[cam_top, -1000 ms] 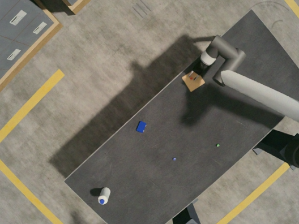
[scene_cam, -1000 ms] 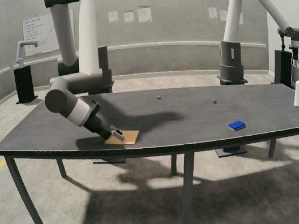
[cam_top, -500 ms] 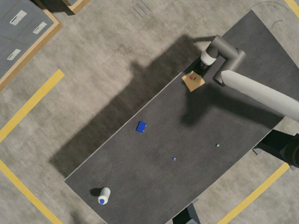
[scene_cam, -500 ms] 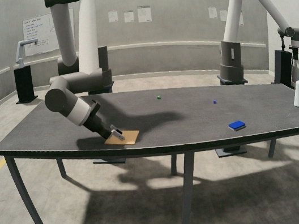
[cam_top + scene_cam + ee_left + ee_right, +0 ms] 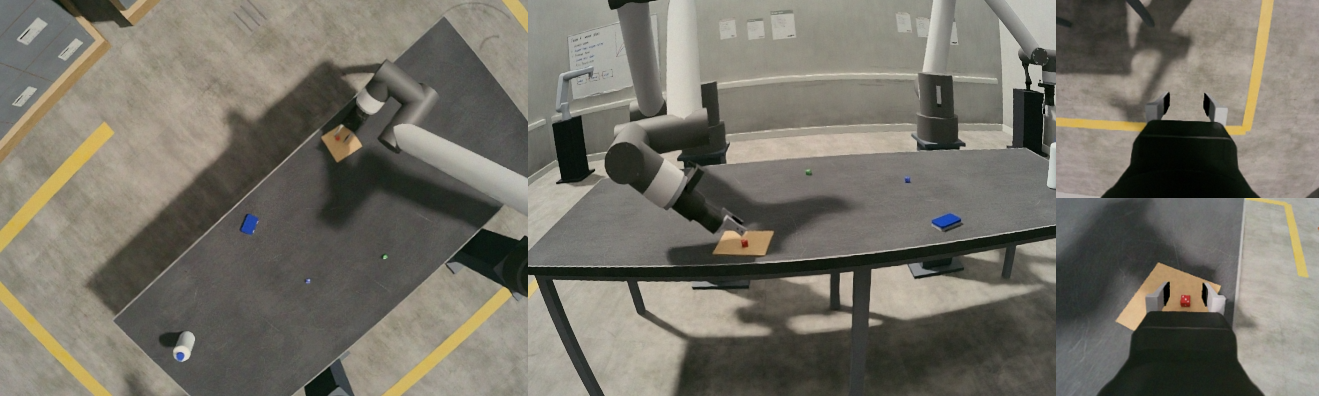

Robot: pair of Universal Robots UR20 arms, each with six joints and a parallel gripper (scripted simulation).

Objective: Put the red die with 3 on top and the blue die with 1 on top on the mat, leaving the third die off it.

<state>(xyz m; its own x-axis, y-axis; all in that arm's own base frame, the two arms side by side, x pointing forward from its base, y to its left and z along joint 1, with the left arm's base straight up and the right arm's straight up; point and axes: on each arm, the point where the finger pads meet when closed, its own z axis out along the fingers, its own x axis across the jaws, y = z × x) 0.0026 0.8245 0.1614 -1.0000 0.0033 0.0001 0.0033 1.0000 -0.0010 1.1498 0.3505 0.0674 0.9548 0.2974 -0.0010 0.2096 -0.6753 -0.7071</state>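
The red die is 6 cm below my right hand and 1 cm to the left of it. From my right hand the other things lie so: tan mat 7 cm below, 3 cm behind, 1 cm to the left; then blue die 54 cm to the left, 45 cm behind, 6 cm below; then green die 60 cm behind, 18 cm to the left, 6 cm below.
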